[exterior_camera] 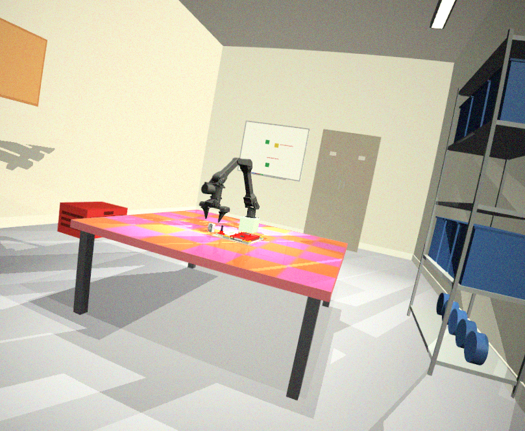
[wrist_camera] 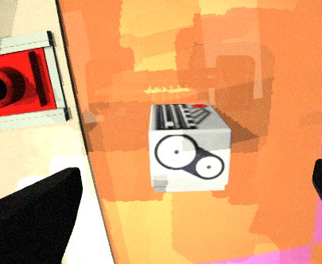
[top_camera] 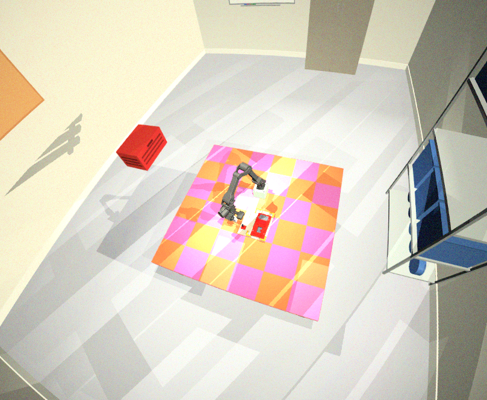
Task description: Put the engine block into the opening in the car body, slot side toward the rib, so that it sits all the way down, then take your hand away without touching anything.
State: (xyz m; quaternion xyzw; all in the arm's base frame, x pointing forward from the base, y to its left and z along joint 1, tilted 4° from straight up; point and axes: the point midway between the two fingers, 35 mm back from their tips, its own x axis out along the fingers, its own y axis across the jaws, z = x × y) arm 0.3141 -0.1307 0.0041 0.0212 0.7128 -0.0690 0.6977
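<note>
Now: the engine block 10 mm to the left of my gripper tip and 40 mm below it.
</note>
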